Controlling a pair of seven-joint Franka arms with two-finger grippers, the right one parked.
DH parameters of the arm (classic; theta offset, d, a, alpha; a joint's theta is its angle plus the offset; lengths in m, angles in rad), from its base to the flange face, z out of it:
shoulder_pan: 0 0.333 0 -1.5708
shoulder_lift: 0 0 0 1.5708
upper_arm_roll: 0 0.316 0.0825 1.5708
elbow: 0 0 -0.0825 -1.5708
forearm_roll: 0 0.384 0 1.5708
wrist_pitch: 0 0 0.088 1.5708
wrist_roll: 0 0.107 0 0
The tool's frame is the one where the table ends.
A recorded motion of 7 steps. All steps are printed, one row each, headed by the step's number.
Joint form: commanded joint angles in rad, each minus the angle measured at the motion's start. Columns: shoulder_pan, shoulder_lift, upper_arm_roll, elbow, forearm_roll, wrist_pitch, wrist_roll.
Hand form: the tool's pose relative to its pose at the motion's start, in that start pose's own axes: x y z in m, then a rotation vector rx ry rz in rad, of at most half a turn. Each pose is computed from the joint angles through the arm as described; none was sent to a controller.
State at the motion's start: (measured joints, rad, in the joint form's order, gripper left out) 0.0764 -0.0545 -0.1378 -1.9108 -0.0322 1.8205 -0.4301
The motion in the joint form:
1: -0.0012 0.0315 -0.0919 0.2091 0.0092 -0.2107 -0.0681
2: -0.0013 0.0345 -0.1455 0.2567 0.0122 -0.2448 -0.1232
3: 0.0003 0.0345 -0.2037 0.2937 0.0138 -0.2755 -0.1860
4: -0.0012 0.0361 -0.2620 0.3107 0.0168 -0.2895 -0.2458
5: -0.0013 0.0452 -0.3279 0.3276 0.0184 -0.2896 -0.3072
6: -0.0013 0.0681 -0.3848 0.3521 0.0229 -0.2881 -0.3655
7: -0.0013 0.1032 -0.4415 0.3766 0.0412 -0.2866 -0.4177
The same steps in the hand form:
1: -0.0218 0.0473 -0.0635 0.0256 -0.0265 0.0313
2: -0.0383 0.0721 -0.0806 0.0266 -0.0149 0.0309
3: -0.0583 0.0966 -0.0942 0.0285 -0.0072 0.0254
4: -0.0792 0.1216 -0.0989 0.0335 -0.0027 0.0255
5: -0.1008 0.1495 -0.1010 0.0298 0.0040 0.0304
6: -0.1159 0.1735 -0.1007 0.0232 0.0048 0.0292
7: -0.1275 0.1962 -0.0954 0.0266 0.0026 0.0333

